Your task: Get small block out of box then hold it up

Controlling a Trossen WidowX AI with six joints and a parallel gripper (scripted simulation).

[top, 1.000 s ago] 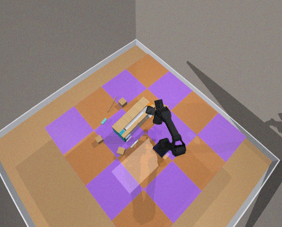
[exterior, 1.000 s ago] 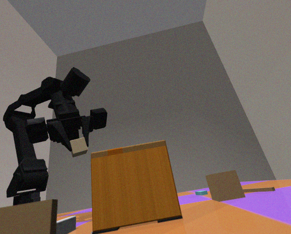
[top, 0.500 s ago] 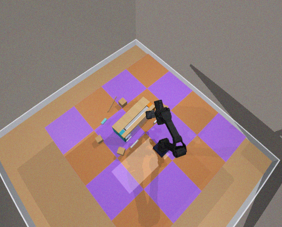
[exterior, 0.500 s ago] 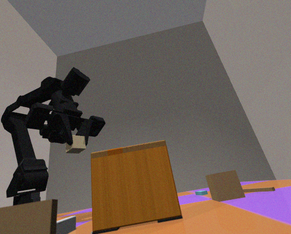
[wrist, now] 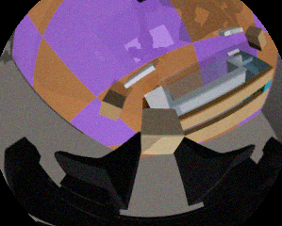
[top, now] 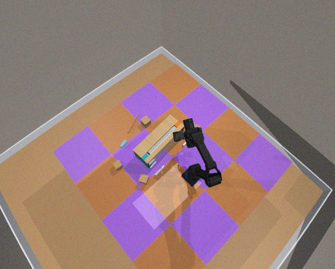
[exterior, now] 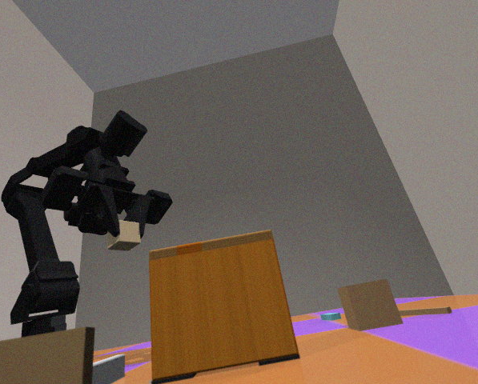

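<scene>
My gripper tip is now 1 cm past the pale block and 1 cm to the right of it. The rest, counted from my gripper tip: thin wooden stick (36 cm ahead, 23 cm to the left, 17 cm below); teal piece (25 cm ahead, 38 cm to the left, 17 cm below); clear-fronted wooden box (5 cm ahead, 15 cm to the left, 11 cm below).
</scene>
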